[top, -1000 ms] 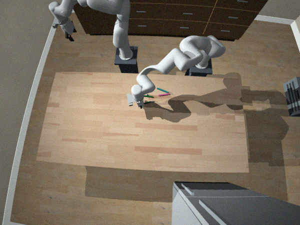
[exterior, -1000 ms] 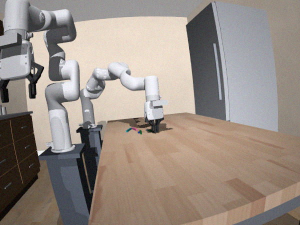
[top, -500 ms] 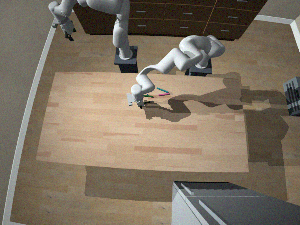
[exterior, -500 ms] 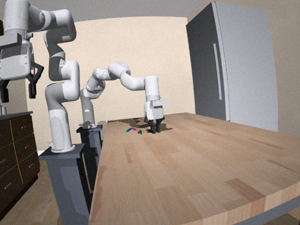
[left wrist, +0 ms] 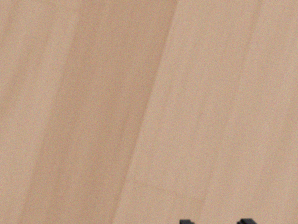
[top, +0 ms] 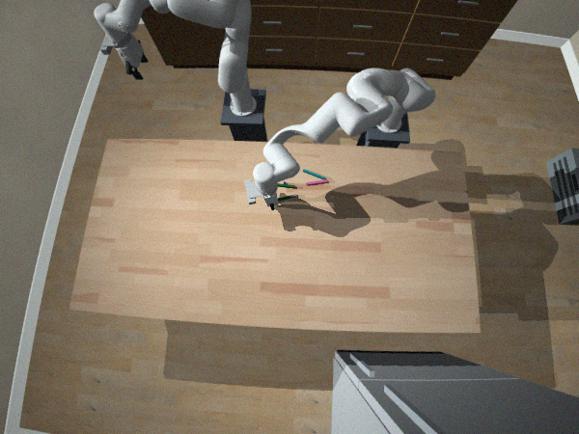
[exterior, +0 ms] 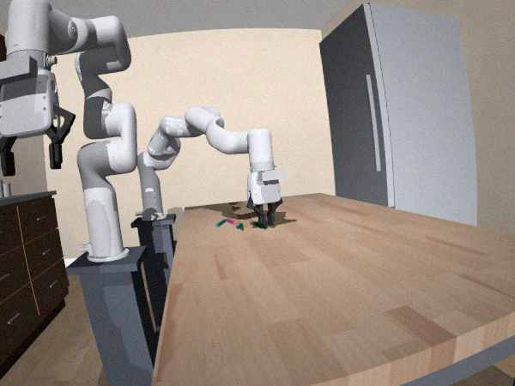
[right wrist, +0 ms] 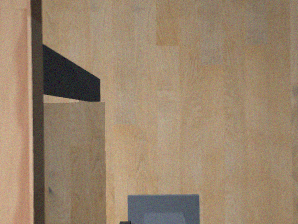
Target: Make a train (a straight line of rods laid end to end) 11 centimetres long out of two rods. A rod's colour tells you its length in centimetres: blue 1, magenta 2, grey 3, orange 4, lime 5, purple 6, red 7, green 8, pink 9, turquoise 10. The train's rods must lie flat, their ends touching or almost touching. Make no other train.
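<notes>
Now: the short grey rod 40 mm behind my left hand, 90 mm to the left of it and 30 mm below it. From my left hand the other things lie so: small blue rod (90 mm behind, 50 mm to the left, 30 mm below); then pink rod (110 mm behind, 180 mm to the left, 30 mm below); then turquoise rod (150 mm behind, 170 mm to the left, 30 mm below).
</notes>
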